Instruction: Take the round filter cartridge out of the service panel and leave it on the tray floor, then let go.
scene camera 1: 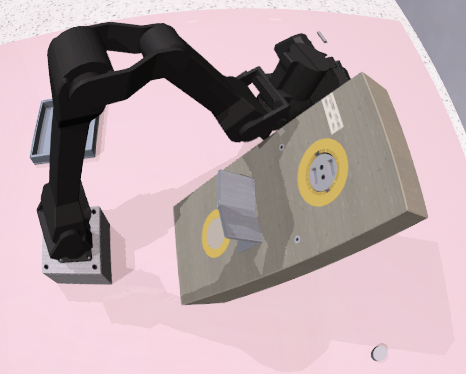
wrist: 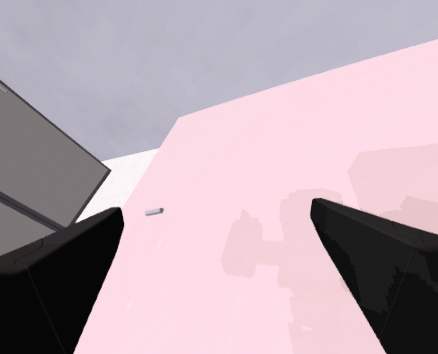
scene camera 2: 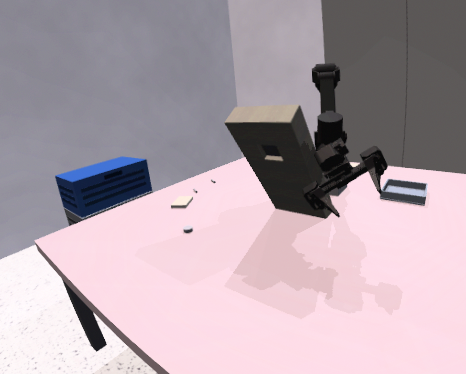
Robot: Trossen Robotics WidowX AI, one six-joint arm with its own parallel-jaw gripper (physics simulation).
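The service panel [scene camera 1: 382, 175] [scene camera 2: 265, 180] is a thick wooden slab, tilted on the pink table. The round filter cartridge [scene camera 1: 322, 172], a grey disc with two dark holes and side slots, sits inside a yellow ring on its front face. The tray [scene camera 1: 45, 131] [scene camera 2: 403, 197], grey-blue and shallow, lies behind the arm in scene camera 1 and at the right in scene camera 2. My gripper [scene camera 2: 359, 203] [wrist: 218, 211] is open and empty, beside the panel's edge. Its fingers point at the table, and the cartridge does not show in the wrist view. The panel partly hides the gripper in scene camera 1.
A bent grey flap [scene camera 1: 237, 210] stands out from the panel, partly covering a second yellow ring [scene camera 1: 204, 235]. A small grey disc [scene camera 1: 379, 352] [scene camera 2: 188, 229], a small peg [scene camera 1: 322, 37] [wrist: 154, 212] and a beige block [scene camera 2: 182, 202] lie on the table. A blue toolbox [scene camera 2: 102, 187] stands beyond.
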